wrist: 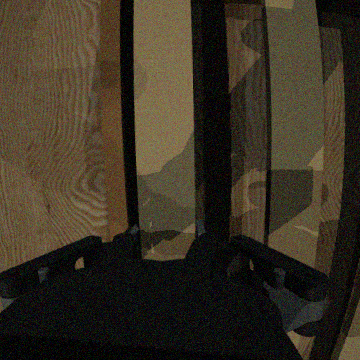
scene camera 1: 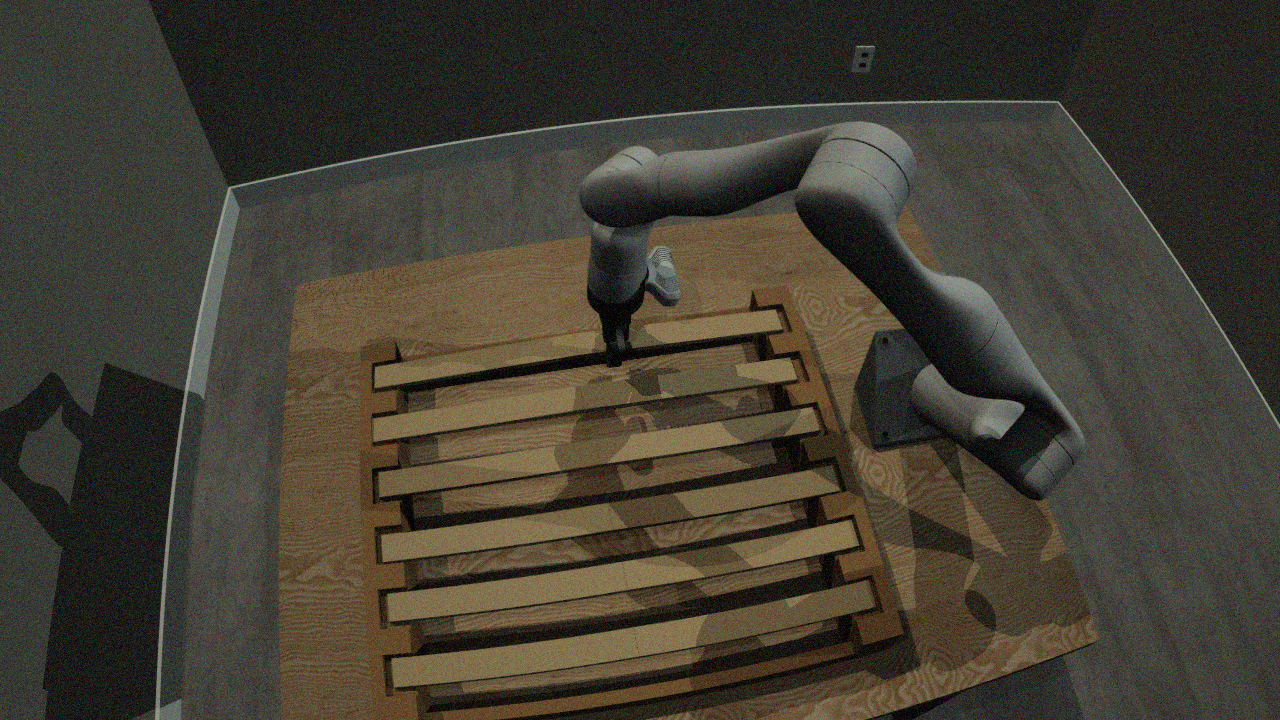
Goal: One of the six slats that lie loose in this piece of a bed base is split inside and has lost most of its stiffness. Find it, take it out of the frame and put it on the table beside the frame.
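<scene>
Six pale slats lie across the brown wooden frame [scene camera 1: 386,512] [wrist: 114,150], with their ends in its notches. My gripper [scene camera 1: 614,354] [wrist: 170,230] points down at the middle of the rearmost slat [scene camera 1: 707,332] [wrist: 162,100]. Its fingers stand at the two long edges of this slat and are shut on it. The slat looks nearly straight and still lies in the frame. The second slat [scene camera 1: 501,407] [wrist: 295,100] lies beside it, apart from the fingers. No split shows on the slats in these views. The dark gripper body hides part of the rearmost slat in the wrist view.
The frame stands on a wooden table [scene camera 1: 322,429] [wrist: 45,100]. A stretch of table top lies behind the frame and a strip along its left side. The arm's base [scene camera 1: 881,394] stands right of the frame. Arm shadows fall over the slats.
</scene>
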